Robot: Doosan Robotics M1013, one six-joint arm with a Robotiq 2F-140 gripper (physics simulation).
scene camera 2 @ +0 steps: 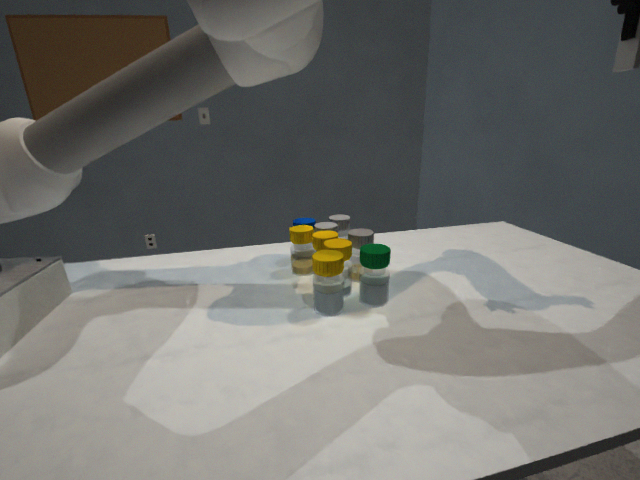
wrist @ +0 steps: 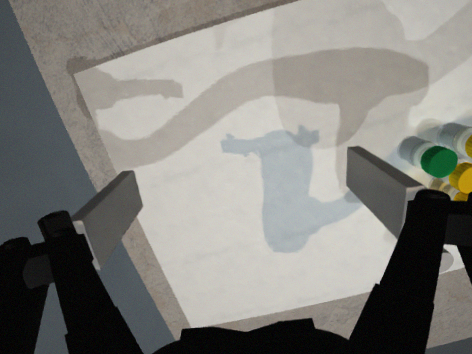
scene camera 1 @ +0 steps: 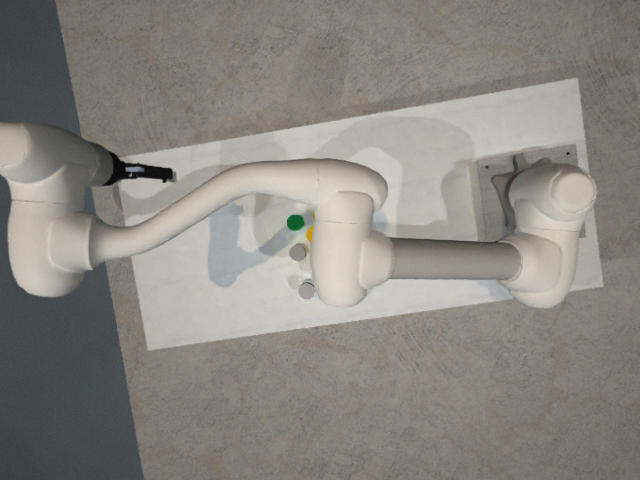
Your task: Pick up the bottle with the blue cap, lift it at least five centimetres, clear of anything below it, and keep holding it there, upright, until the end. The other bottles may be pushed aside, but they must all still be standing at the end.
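Places are measured from the arm's base along level axes (x right, y up, z back), in metres.
Where they show: gripper, between the fingertips: (wrist: 241, 177).
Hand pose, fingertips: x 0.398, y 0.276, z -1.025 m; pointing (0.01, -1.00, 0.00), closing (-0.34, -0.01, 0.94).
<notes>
Things, the pixels of their top centre, and the offset from my fingertips. "pt": a spot on its surface instead. Level surfaces: height alone.
- blue-capped bottle, a spot on its surface: (scene camera 2: 303, 222) pt dx -0.458, dy -0.269, dz +0.350 m
- green-capped bottle, centre of its top: (scene camera 2: 375, 248) (wrist: 443, 163) (scene camera 1: 294, 222) dx -0.233, dy -0.269, dz +0.294 m
- front yellow-capped bottle, centre of its top: (scene camera 2: 327, 255) dx -0.242, dy -0.269, dz +0.383 m
- white table, height of its surface: dy -0.374 m
The blue-capped bottle (scene camera 2: 303, 222) stands at the back left of a tight group in scene camera 2, mostly hidden behind a yellow-capped bottle (scene camera 2: 301, 249). The blue cap does not show in scene camera 1, where the arm covers part of the group, or in the wrist view. The green-capped bottle (scene camera 1: 295, 222) (scene camera 2: 374, 274) (wrist: 439, 161) and a front yellow-capped bottle (scene camera 2: 328, 282) stand upright. Grey-capped bottles (scene camera 1: 297, 252) (scene camera 2: 339, 222) stand there too. My gripper (wrist: 241, 177) is open and empty, high above the table's far end, well to the side of the bottles.
The white table (scene camera 1: 206, 325) (scene camera 2: 155, 439) (wrist: 215, 285) carries the bottles. The grey base plate (scene camera 1: 560, 155) is at its right end in scene camera 1. The arm's forearm (scene camera 1: 454, 259) (scene camera 2: 129, 98) and elbow link pass above the table, partly over the bottles in scene camera 1.
</notes>
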